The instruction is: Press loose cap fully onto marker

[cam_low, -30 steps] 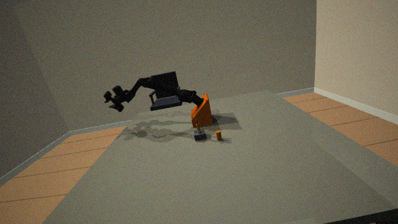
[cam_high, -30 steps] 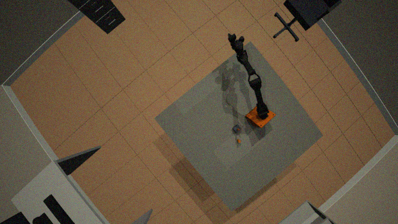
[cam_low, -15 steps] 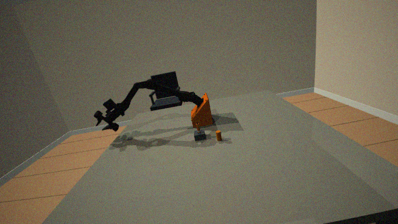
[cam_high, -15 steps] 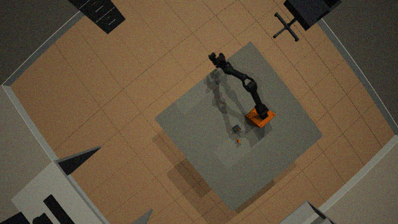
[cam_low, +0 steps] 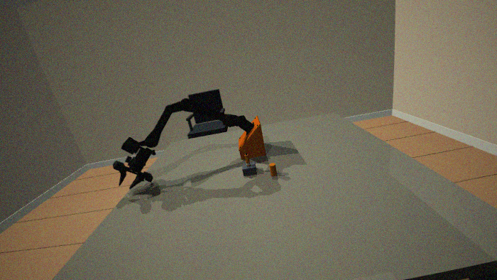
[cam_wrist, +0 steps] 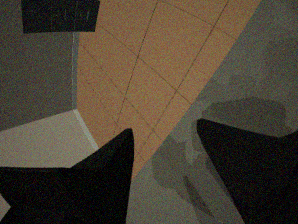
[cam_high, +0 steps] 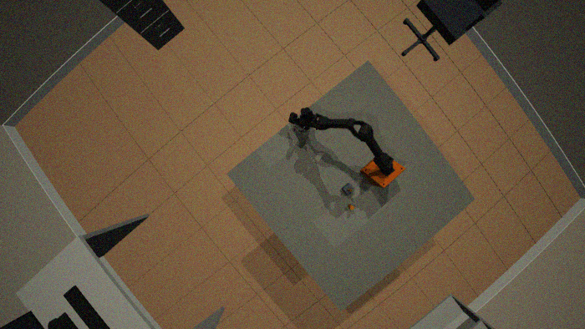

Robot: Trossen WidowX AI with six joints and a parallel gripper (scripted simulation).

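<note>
My gripper tip is now 30 mm short of the orange cap, 720 mm to the right of it and 10 mm above it. Also, from my gripper tip: thin orange marker: 30 mm behind, 610 mm to the left, 40 mm above; dark holder block: 30 mm behind, 610 mm to the left, 20 mm below.
</note>
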